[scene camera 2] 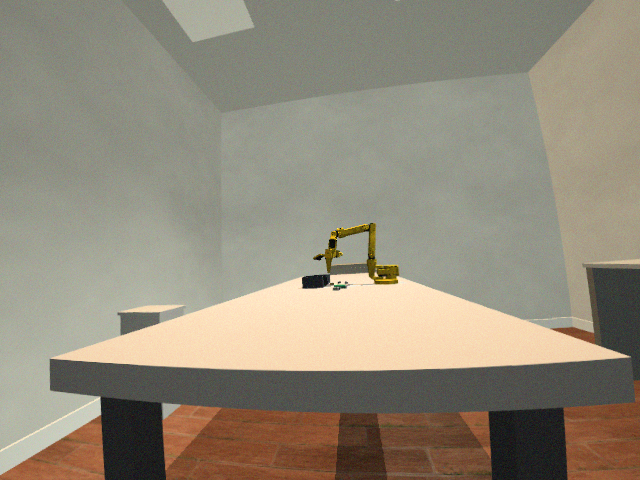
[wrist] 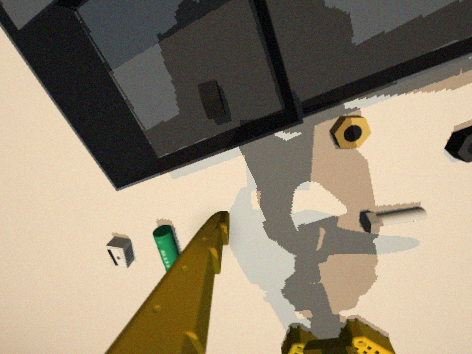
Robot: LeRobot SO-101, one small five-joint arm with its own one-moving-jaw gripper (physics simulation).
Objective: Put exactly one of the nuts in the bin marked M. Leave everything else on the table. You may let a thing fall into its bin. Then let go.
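Where they show: hand, its tool point: (scene camera 2: 328,272) (wrist: 228,223); arm's base, origin of its link: (scene camera 2: 381,283) (wrist: 327,335).
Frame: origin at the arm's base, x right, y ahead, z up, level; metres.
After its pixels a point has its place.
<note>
A dark nut (wrist: 211,99) {x -0.002, y 0.252, z 0.025 m} lies inside the left compartment of the black bin unit (wrist: 60,85) {x -0.052, y 0.281, z 0.040 m} (scene camera 2: 314,281) {x -0.053, y 0.266, z 0.027 m}, apart from its walls. The letter labels do not show in the wrist view. A brass nut (wrist: 352,132) {x 0.056, y 0.208, z 0.009 m} lies on the table just outside the unit, below the divider's right side. A black nut (wrist: 461,144) {x 0.105, y 0.181, z 0.008 m} lies at the right edge of the wrist view, partly cut off. My gripper (wrist: 224,226) (scene camera 2: 322,264) {x -0.007, y 0.211, z 0.060 m} is fully open and empty, above the table in front of the unit. In the wrist view one notched jaw shows, its tip below the left compartment.
A grey bolt (wrist: 399,216) {x 0.073, y 0.144, z 0.008 m} lies right of the jaw on the table. A green cylinder (wrist: 166,246) {x -0.085, y 0.173, z 0.013 m} lies left of the jaw and partly behind it, with a small metal sharpener (wrist: 120,252) {x -0.131, y 0.178, z 0.011 m} farther left. The divider (wrist: 273,55) {x 0.029, y 0.256, z 0.024 m} separates the two compartments.
</note>
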